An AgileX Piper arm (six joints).
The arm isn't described. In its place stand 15 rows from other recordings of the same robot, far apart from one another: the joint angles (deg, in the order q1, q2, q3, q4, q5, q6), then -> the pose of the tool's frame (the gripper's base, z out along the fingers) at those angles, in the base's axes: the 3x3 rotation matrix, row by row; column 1 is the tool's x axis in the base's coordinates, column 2 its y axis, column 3 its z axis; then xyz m.
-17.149, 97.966, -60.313, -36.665, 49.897, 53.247 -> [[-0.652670 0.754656 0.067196], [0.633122 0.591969 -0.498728], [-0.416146 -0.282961 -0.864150]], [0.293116 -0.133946 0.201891]
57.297, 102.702, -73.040, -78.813, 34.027, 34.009 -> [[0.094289 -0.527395 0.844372], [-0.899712 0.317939 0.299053], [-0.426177 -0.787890 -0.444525]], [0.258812 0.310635 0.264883]
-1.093, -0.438, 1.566, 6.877, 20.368, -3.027 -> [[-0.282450 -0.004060 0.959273], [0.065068 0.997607 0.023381], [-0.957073 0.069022 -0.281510]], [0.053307 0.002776 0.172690]
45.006, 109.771, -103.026, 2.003, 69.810, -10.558 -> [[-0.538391 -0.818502 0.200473], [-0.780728 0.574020 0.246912], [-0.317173 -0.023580 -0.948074]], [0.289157 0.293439 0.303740]
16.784, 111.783, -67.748, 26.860, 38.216, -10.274 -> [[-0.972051 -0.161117 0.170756], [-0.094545 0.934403 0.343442], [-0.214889 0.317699 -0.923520]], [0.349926 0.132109 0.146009]
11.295, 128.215, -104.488, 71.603, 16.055, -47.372 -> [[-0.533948 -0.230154 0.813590], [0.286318 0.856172 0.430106], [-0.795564 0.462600 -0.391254]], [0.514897 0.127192 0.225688]
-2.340, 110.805, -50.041, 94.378, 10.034, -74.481 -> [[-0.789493 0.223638 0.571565], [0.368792 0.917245 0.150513], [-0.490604 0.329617 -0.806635]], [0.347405 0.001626 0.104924]
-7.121, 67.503, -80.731, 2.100, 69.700, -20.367 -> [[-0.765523 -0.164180 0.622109], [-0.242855 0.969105 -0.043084], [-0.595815 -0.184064 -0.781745]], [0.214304 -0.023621 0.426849]
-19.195, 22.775, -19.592, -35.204, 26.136, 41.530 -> [[-0.232706 0.587979 0.774680], [0.244410 0.806340 -0.538591], [-0.941335 0.064007 -0.331348]], [0.074740 -0.050489 0.267682]
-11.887, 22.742, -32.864, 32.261, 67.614, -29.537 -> [[-0.670739 -0.336436 0.660999], [-0.104086 0.925080 0.365229], [-0.734353 0.176172 -0.655506]], [0.051167 0.035127 0.294757]
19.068, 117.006, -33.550, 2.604, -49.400, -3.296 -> [[-0.450986 -0.310724 0.836697], [-0.185424 0.949608 0.252711], [-0.873057 -0.041175 -0.485876]], [0.297625 0.099555 0.071576]
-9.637, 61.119, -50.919, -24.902, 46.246, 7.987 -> [[-0.790259 0.226191 0.569498], [-0.030476 0.913721 -0.405199], [-0.612014 -0.337568 -0.715183]], [0.198846 -0.061838 0.323000]
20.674, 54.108, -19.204, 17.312, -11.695, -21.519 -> [[-0.275774 -0.321829 0.905746], [-0.188615 0.942084 0.277313], [-0.942536 -0.094362 -0.320504]], [0.170409 0.058437 0.239286]
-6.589, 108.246, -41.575, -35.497, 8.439, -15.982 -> [[-0.692781 -0.629415 0.351982], [-0.701475 0.701388 -0.126439], [-0.167293 -0.334502 -0.927427]], [0.293712 -0.041733 0.084420]
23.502, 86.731, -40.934, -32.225, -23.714, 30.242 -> [[-0.322411 -0.572404 0.753926], [-0.135519 0.816164 0.561703], [-0.936849 0.078928 -0.340712]], [0.276437 0.141491 0.228934]
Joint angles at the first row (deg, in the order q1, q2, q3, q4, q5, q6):
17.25 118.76 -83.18 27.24 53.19 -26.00
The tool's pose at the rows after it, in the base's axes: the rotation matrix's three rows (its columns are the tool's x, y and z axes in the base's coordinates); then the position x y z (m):
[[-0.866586 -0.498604 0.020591], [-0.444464 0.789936 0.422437], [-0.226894 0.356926 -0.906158]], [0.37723 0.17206 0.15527]
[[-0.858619 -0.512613 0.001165], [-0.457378 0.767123 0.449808], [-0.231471 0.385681 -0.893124]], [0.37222 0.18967 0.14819]
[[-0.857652 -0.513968 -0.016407], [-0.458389 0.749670 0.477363], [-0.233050 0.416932 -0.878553]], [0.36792 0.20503 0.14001]
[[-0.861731 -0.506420 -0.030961], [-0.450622 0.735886 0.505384], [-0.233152 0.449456 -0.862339]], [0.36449 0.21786 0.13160]
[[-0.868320 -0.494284 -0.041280], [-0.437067 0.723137 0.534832], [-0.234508 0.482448 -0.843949]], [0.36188 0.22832 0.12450]
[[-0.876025 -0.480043 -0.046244], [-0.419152 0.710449 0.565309], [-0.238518 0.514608 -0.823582]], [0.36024 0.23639 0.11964]
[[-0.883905 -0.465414 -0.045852], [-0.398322 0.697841 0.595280], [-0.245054 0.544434 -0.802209]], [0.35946 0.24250 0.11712]
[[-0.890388 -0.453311 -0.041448], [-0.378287 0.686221 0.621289], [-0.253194 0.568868 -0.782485]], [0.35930 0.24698 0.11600]
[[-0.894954 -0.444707 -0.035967], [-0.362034 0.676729 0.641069], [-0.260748 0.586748 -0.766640]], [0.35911 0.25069 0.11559]
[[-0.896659 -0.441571 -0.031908], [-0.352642 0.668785 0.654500], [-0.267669 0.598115 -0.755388]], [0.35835 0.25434 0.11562]
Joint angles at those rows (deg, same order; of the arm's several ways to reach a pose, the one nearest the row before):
19.59 119.57 -83.18 29.56 52.45 -27.07
21.79 120.75 -83.18 32.22 51.51 -28.12
23.63 122.12 -83.21 35.14 50.47 -29.02
25.08 123.53 -83.23 38.31 49.43 -29.98
26.17 124.78 -83.25 41.67 48.54 -31.13
26.91 125.74 -83.28 45.10 47.83 -32.44
27.38 126.37 -83.30 48.42 47.29 -33.77
27.68 126.78 -83.30 51.33 46.83 -35.04
27.96 127.04 -83.30 53.61 46.41 -36.04
28.33 127.18 -83.30 55.22 46.04 -36.78

